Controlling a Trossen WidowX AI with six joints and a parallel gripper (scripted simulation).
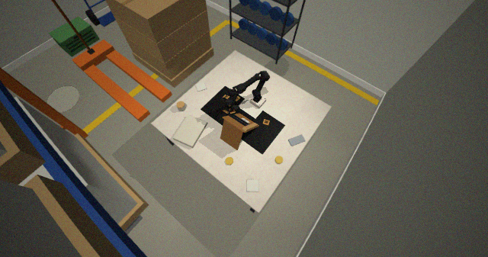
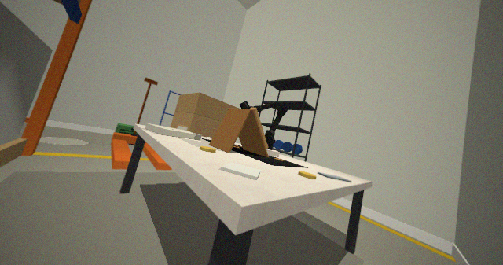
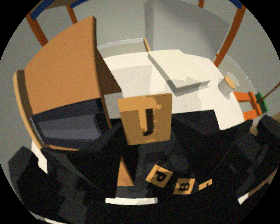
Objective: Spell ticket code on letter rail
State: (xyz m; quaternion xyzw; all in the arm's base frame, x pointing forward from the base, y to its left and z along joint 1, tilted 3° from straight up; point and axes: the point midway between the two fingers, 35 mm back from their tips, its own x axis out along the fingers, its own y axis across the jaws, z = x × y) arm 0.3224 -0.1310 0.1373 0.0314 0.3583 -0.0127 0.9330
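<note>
My gripper tip is now 6 cm past the white ticket, 17 cm to the right of it and 8 cm above it. Also, from my gripper tip: black mat (15 cm behind, 11 cm to the left, 16 cm below); grey card (19 cm behind, 67 cm to the left, 16 cm below).
</note>
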